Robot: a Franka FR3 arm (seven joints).
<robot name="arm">
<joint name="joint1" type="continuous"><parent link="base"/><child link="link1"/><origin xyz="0 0 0.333" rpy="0 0 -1.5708"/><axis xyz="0 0 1"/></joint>
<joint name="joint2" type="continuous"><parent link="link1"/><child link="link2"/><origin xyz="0 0 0" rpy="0 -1.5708 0"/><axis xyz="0 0 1"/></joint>
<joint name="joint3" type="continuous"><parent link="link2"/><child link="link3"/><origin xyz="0.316 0 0" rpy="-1.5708 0 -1.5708"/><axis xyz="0 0 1"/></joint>
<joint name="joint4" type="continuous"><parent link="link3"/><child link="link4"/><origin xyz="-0.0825 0 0" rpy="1.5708 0 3.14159"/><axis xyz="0 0 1"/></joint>
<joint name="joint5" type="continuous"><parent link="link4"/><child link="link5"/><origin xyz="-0.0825 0.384 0" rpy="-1.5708 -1.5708 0"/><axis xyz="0 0 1"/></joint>
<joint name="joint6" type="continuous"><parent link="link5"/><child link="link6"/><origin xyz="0 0 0" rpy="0 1.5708 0"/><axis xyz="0 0 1"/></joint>
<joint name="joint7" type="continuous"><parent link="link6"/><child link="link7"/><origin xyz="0 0.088 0" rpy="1.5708 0 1.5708"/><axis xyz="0 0 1"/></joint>
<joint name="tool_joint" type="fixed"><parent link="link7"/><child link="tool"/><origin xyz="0 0 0.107" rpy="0 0 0"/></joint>
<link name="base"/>
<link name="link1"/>
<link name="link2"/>
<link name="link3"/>
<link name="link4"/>
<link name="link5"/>
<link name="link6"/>
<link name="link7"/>
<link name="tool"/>
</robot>
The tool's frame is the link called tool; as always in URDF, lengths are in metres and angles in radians. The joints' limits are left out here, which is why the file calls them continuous.
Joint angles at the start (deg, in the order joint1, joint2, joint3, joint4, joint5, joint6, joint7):
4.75 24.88 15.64 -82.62 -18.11 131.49 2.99
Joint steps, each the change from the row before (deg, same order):
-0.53 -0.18 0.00 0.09 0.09 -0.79 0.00
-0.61 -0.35 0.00 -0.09 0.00 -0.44 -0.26
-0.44 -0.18 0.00 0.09 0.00 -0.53 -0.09
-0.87 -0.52 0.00 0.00 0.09 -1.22 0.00
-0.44 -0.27 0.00 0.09 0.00 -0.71 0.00
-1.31 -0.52 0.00 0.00 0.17 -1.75 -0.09
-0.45 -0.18 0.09 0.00 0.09 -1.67 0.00
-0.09 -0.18 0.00 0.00 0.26 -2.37 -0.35
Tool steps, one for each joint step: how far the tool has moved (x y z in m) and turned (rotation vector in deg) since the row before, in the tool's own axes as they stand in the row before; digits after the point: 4 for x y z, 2 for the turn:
-0.0015 0.0070 -0.0009 -0.27 -0.62 0.56
-0.0015 0.0078 -0.0021 -0.37 -0.30 0.28
-0.0009 0.0059 -0.0014 -0.28 -0.35 0.33
-0.0027 0.0114 -0.0032 -0.50 -0.88 0.86
-0.0011 0.0060 -0.0022 -0.31 -0.45 0.43
-0.0047 0.0166 -0.0017 -0.61 -1.50 1.23
-0.0035 0.0049 0.0008 -0.16 -1.56 0.41
-0.0044 0.0013 0.0015 0.03 -2.22 -0.11

